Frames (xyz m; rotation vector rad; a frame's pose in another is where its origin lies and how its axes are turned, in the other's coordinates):
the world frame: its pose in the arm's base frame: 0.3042 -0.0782 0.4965 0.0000 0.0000 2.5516
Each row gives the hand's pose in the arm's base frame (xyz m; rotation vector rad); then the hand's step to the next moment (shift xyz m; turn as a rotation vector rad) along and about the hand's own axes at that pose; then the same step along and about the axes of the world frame.
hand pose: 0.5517 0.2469 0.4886 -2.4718 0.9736 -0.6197
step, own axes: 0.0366 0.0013 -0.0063 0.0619 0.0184 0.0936
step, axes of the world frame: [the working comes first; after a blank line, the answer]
step, axes of the arm's base frame: 0.0200 -0.0282 0.0137 0.0813 -0.0368 -0.0705

-0.0323 0.0123 0.0137 -0.0880 -0.0146 -0.0705
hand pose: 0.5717 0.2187 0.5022 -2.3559 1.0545 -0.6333
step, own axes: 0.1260 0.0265 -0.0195 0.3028 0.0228 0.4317
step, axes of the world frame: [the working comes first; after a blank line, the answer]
step, axes of the arm's base frame: 0.0491 -0.1177 0.0264 0.4195 -0.1467 -0.2847

-0.1063 0.0705 0.0264 -0.4302 -0.1115 -0.2847
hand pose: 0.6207 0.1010 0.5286 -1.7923 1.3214 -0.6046
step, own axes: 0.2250 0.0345 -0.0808 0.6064 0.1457 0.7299
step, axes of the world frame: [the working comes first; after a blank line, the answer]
step, axes of the arm's base frame: -0.0049 -0.2415 -0.0024 0.6822 -0.3498 -0.5778

-0.1303 0.2034 -0.0024 -0.7615 -0.0889 -0.5778
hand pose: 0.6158 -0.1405 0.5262 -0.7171 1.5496 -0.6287
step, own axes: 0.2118 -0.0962 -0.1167 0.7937 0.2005 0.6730
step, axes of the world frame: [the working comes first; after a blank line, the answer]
step, axes of the arm's base frame: -0.1193 -0.2246 -0.0555 0.6112 -0.4556 -0.7361

-0.0258 0.2530 -0.0555 -0.7614 0.0386 -0.7361
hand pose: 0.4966 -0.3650 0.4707 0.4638 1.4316 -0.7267
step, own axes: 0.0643 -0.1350 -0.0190 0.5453 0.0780 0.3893
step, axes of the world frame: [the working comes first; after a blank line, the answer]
step, axes of the arm's base frame: -0.1084 -0.0934 -0.0473 0.3259 -0.3052 -0.5056

0.0381 0.1379 -0.0473 -0.4406 0.0723 -0.5056
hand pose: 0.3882 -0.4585 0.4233 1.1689 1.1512 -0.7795
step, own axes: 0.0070 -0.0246 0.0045 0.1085 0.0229 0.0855
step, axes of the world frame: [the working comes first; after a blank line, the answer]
step, axes of the arm's base frame: -0.0196 -0.0100 -0.0138 0.0738 -0.0666 -0.0986

0.0107 0.0192 -0.0138 -0.0984 0.0142 -0.0986
